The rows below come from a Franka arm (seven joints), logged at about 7 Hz.
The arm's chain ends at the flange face. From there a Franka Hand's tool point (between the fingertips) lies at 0.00 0.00 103.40 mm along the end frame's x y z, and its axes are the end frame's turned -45 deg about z.
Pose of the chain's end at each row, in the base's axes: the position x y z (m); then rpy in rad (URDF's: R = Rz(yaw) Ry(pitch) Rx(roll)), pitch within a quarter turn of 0, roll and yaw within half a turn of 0:
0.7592, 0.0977, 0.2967, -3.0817, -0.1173, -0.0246
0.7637, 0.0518, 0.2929, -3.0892, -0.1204, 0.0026
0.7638, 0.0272, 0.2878, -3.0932, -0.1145, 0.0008
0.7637, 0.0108, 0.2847, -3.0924, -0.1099, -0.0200
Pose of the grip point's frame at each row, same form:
0.7714, 0.1036, 0.1942, 3.1005, -0.1251, 0.7669
0.7761, 0.0572, 0.1904, 3.0930, -0.1220, 0.7941
0.7756, 0.0322, 0.1852, 3.0945, -0.1150, 0.7917
0.7751, 0.0157, 0.1820, 3.0983, -0.1124, 0.7705

